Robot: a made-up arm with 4 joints.
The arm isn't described. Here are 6 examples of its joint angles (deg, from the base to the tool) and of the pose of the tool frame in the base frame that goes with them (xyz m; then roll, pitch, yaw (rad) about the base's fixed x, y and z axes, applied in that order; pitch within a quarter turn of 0, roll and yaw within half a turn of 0).
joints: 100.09 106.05 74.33 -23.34
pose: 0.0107 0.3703 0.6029 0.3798 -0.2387 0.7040
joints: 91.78 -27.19 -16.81 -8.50
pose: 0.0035 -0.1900 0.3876 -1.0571 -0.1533 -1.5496
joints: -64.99 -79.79 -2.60 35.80
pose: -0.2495 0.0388 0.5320 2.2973 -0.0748 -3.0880
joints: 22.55 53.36 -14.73 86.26
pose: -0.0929 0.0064 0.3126 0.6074 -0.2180 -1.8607
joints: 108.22 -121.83 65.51 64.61
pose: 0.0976 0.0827 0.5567 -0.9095 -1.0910 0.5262
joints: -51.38 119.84 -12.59 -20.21
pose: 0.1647 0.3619 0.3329 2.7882 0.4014 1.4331
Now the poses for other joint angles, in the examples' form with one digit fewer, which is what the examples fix.
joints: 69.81 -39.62 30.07 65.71
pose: -0.031 -0.050 0.550 -0.755 -1.144 -0.657
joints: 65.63 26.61 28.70 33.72
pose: -0.275 -0.038 0.458 -0.389 -0.500 -2.510
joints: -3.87 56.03 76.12 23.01
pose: -0.219 0.229 0.268 -0.892 0.201 2.639
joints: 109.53 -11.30 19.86 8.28
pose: -0.108 -0.163 0.558 -1.097 -0.726 -1.747
